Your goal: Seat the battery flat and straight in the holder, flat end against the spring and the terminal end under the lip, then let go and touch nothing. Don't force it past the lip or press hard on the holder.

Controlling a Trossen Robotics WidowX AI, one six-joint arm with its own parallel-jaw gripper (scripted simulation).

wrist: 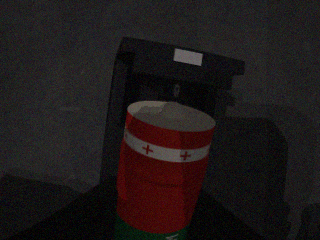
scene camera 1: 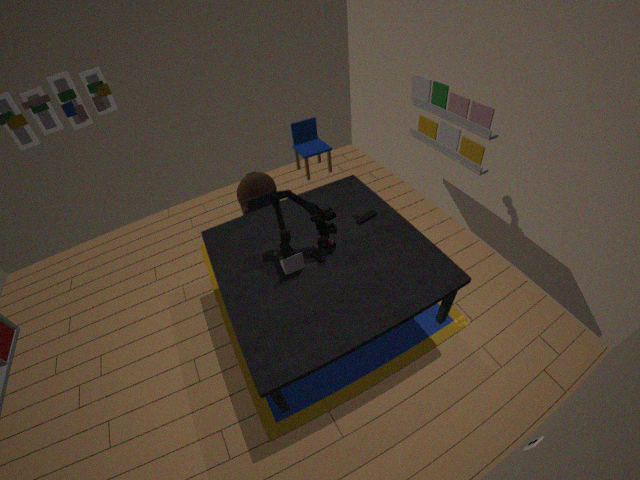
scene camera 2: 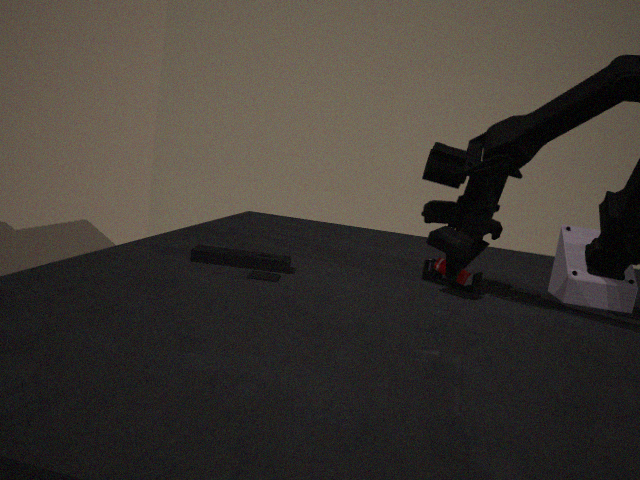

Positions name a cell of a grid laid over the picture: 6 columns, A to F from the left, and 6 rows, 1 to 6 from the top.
Labels:
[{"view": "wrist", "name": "my gripper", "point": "C5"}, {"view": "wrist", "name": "battery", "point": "D4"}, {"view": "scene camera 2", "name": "my gripper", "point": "E4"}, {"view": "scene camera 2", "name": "black remote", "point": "B4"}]

